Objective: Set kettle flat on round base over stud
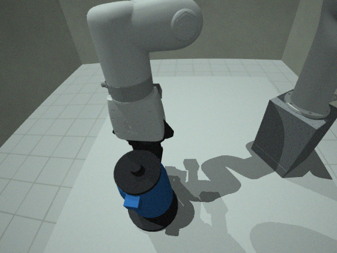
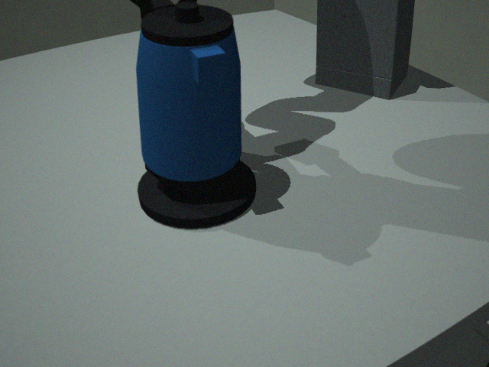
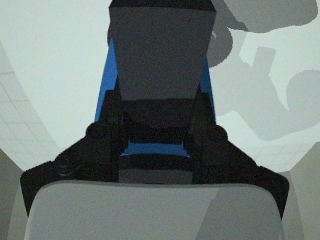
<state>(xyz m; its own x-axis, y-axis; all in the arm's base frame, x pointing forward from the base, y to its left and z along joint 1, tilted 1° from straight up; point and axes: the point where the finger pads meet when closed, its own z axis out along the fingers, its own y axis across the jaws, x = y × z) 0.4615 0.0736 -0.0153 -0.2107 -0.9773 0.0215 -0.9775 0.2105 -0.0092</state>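
Now: the blue kettle 60 mm below my hand, 30 mm to the left of it and 10 mm ahead of it. Also, from my hand: round black base (200 mm below, 60 mm to the left, 10 mm ahead).
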